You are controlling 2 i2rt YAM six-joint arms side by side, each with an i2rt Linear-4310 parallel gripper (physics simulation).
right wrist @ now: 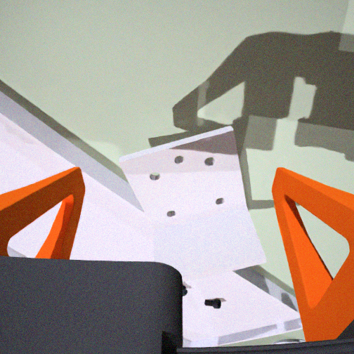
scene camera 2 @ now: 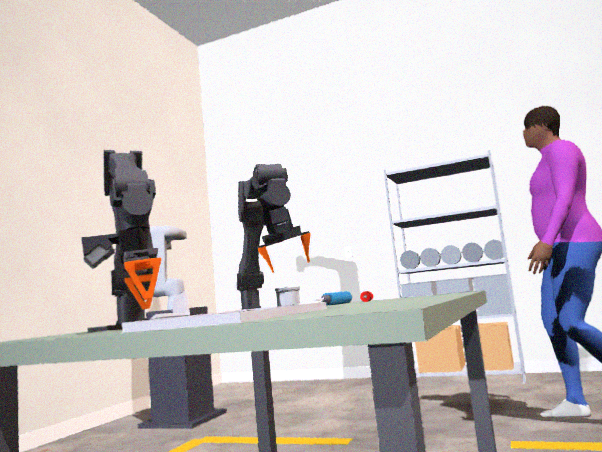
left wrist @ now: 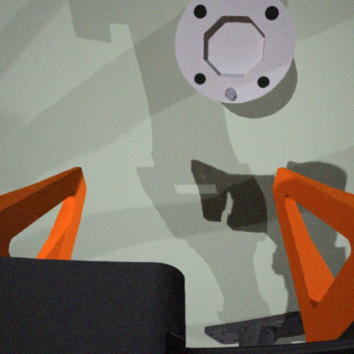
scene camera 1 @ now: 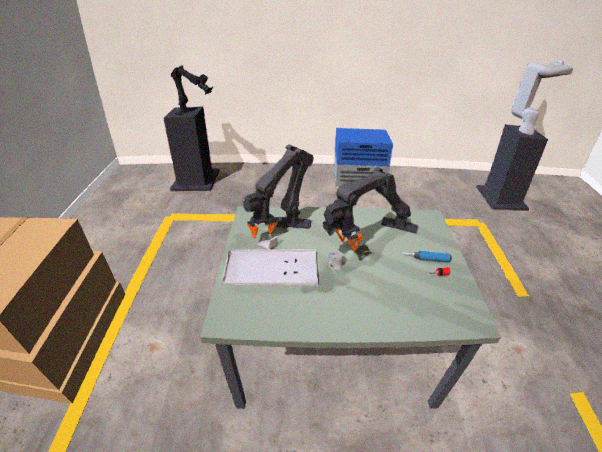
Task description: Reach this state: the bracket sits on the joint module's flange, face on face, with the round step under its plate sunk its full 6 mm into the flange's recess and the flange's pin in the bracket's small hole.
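Frame: origin at the left arm's base, x ahead, y left, z up, level; metres.
Where they show: left gripper, fingertip midpoint: (scene camera 2: 291, 267) (scene camera 1: 348, 245); right gripper, fingertip midpoint: (scene camera 2: 147, 304) (scene camera 1: 262, 235); left arm's base, origin of the base link: (scene camera 1: 399, 225); right arm's base, origin of the base link: (scene camera 1: 292, 223).
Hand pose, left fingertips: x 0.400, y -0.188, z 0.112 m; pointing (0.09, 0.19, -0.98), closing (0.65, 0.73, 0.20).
Things, the pixels of their centre, and the offset from my left fingertips. Level surfaces: height alone.
- pale bracket, body centre: (scene camera 2: 165, 310) (scene camera 1: 267, 240) 0.027 m ahead, 0.397 m right, 0.081 m down
- joint module, body centre: (scene camera 2: 288, 298) (scene camera 1: 335, 259) 0.026 m ahead, 0.047 m right, 0.080 m down
- shallow white tray, body centre: (scene camera 2: 240, 314) (scene camera 1: 270, 266) 0.162 m ahead, 0.314 m right, 0.104 m down
- blue screwdriver, body centre: (scene camera 2: 332, 298) (scene camera 1: 427, 255) 0.180 m back, 0.361 m left, 0.092 m down
- small red tool, body centre: (scene camera 2: 365, 296) (scene camera 1: 439, 271) 0.092 m back, 0.430 m left, 0.095 m down
- table, its level: 0.112 m down
The pale bracket (scene camera 1: 269, 243) (right wrist: 195, 187) rests beside the tray's back edge; in the right wrist view its plate shows several holes and a bend. Its round step does not show. The joint module (scene camera 1: 336, 260) (scene camera 2: 287, 296) stands upright on the table, right of the tray. In the left wrist view its flange (left wrist: 191, 55) faces up, with the recess (left wrist: 235, 49) and the pin (left wrist: 230, 94) visible. My left gripper (scene camera 1: 348, 245) (scene camera 2: 291, 267) (left wrist: 179, 177) is open, above and behind the module. My right gripper (scene camera 1: 263, 234) (right wrist: 178, 177) is open above the bracket, its fingers to either side in the wrist view.
A shallow white tray (scene camera 1: 250, 283) (scene camera 2: 182, 322) holds several black screws (right wrist: 213, 303). A blue screwdriver (scene camera 1: 434, 256) (scene camera 2: 338, 298) and a small red tool (scene camera 1: 443, 271) (scene camera 2: 366, 296) lie at the right of the table (scene camera 1: 350, 320). A person (scene camera 2: 562, 190) stands beyond the table.
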